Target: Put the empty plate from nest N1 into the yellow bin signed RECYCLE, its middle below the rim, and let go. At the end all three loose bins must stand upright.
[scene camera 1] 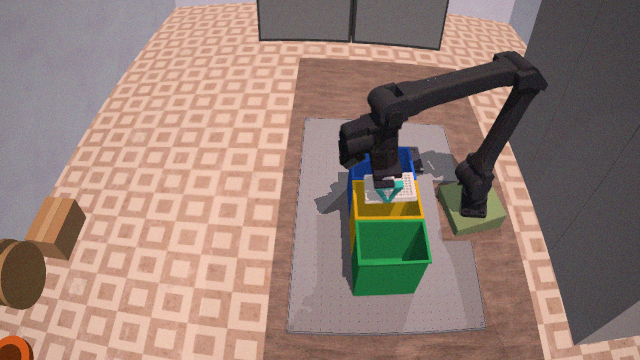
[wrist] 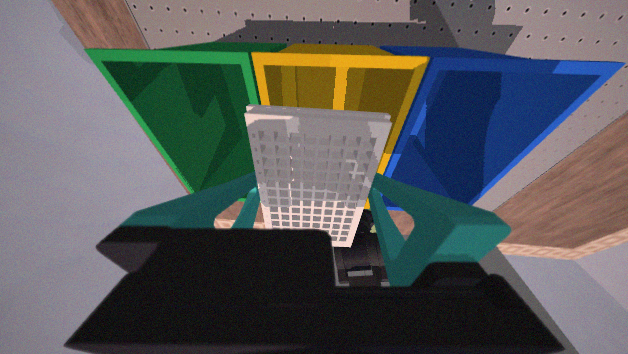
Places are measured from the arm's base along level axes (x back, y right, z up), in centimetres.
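Where they show: gripper, fingertip midpoint: point(scene camera 1: 385, 189) point(wrist: 314, 177); arm's base, origin of the base link: point(scene camera 1: 473, 202).
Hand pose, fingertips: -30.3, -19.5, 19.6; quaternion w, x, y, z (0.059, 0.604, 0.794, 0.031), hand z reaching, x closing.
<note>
Things, the pixels of their top centre, and the offset from my fingertips, as dx, dy, dz. Level surfaces: height alone.
- white plate, middle of its top: point(wrist: 311, 210) point(scene camera 1: 391, 183) +1.1, +0.2, +2.4
- yellow bin, middle of its top: point(wrist: 329, 156) point(scene camera 1: 387, 198) +1.2, +1.7, -5.3
- green bin, middle of its top: point(wrist: 212, 150) point(scene camera 1: 393, 241) +4.5, -11.1, -5.3
- blue bin, middle of its top: point(wrist: 453, 162) point(scene camera 1: 382, 162) -2.1, +14.6, -5.3
- grey perforated mat, its level: dz -23.2
The white plate point(scene camera 1: 371, 192) point(wrist: 315, 165) with its grid of wells is held between the teal fingers of my gripper point(scene camera 1: 388, 196) point(wrist: 314, 177), which is shut on its two long sides. The plate is over the yellow bin point(scene camera 1: 389, 210) point(wrist: 300, 61), above its rim, and lies about along the bin's length. In the wrist view its left edge is near the green side and its right edge near the blue side. The yellow bin stands upright between the other two bins; its inside is partly hidden by the plate. The RECYCLE sign does not show.
The green bin point(scene camera 1: 391, 277) point(wrist: 165, 56) stands upright in front of the yellow one, and the blue bin point(scene camera 1: 359, 173) point(wrist: 500, 65) behind it, partly hidden by the arm. All stand on the grey perforated mat point(scene camera 1: 320, 280). The arm's base is on a green block point(scene camera 1: 462, 222) at the right.
</note>
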